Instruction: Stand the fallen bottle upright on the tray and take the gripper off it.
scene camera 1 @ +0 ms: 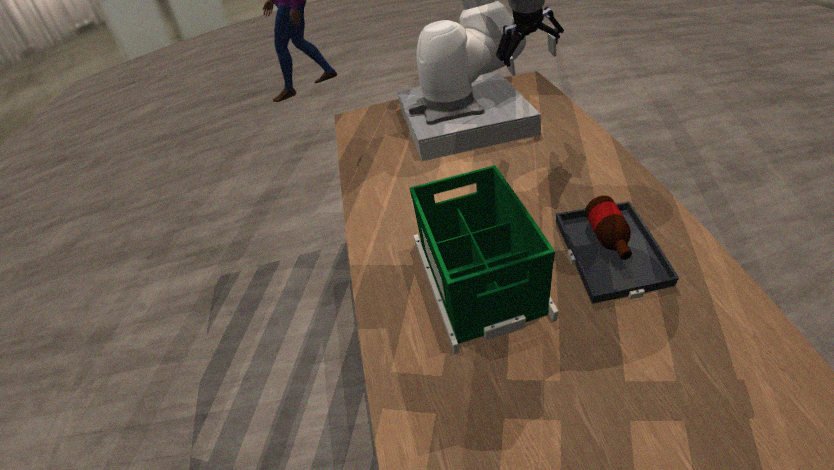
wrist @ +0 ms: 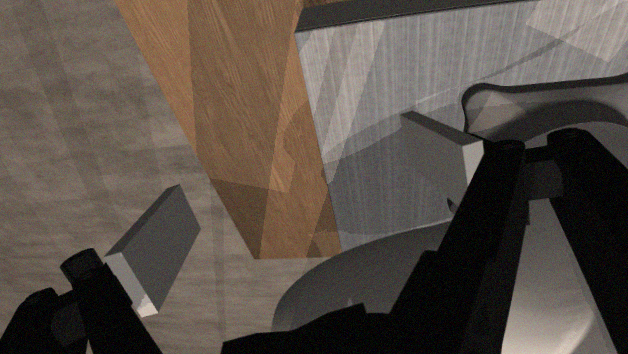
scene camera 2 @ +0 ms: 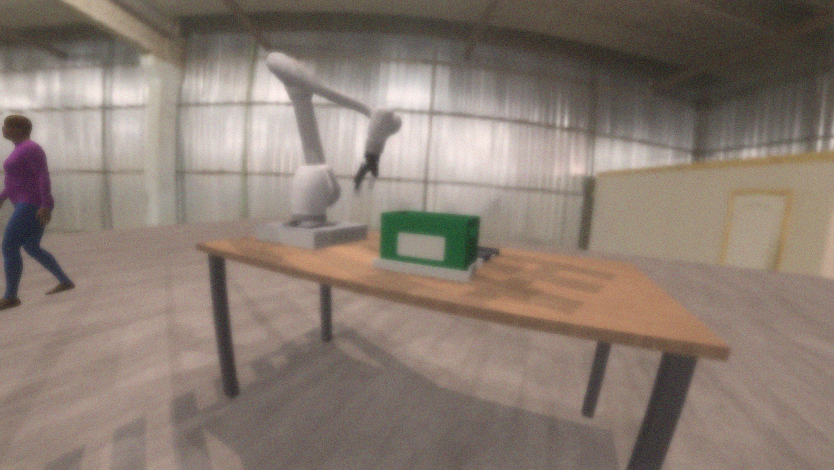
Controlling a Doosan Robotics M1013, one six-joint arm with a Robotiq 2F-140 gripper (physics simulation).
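Where they show: gripper, fingertip midpoint: (scene camera 1: pixel 532 62) (wrist: pixel 295 173) (scene camera 2: pixel 363 192); arm's base, link origin: (scene camera 1: pixel 449 107) (scene camera 2: pixel 309 225).
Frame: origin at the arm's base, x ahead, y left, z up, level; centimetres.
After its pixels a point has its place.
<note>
A brown bottle with a red label (scene camera 1: pixel 606 220) @(x 65.3, y 17.7, z 0.3 cm) lies on its side on the dark tray (scene camera 1: pixel 606 297) @(x 79.5, y 11.0, z -6.0 cm), its neck pointing toward the tray's near side. The bottle does not show in scene camera 2, where part of the tray (scene camera 2: pixel 489 252) @(x 77.3, y 26.4, z -6.6 cm) shows behind the crate. My gripper (scene camera 1: pixel 532 56) @(x 13.9, y 22.7, z 16.0 cm) (scene camera 2: pixel 364 185) @(x 13.9, y 22.7, z 16.0 cm) (wrist: pixel 295 173) @(x 13.9, y 22.7, z 16.0 cm) is open and empty. It hangs high near the robot's base, well apart from the bottle and the tray. In the wrist view the two finger pads stand wide apart, with floor and table edge beyond them.
A green crate with dividers (scene camera 1: pixel 501 303) @(x 78.8, y -10.9, z 1.1 cm) (scene camera 2: pixel 466 245) @(x 78.9, y -18.2, z 2.8 cm) stands on the wooden table (scene camera 1: pixel 583 420) @(x 100.9, y -3.7, z -7.2 cm) (scene camera 2: pixel 560 318) @(x 105.7, y -36.2, z -7.2 cm) beside the tray, held by pale brackets. The grey base block (scene camera 1: pixel 484 140) @(x 16.3, y 5.9, z -4.9 cm) (scene camera 2: pixel 338 234) @(x 16.3, y 1.7, z -2.6 cm) (wrist: pixel 370 100) @(x 8.4, y 18.1, z 0.0 cm) carries the arm. A person (scene camera 1: pixel 290 40) (scene camera 2: pixel 26 175) is on the floor away from the table.
</note>
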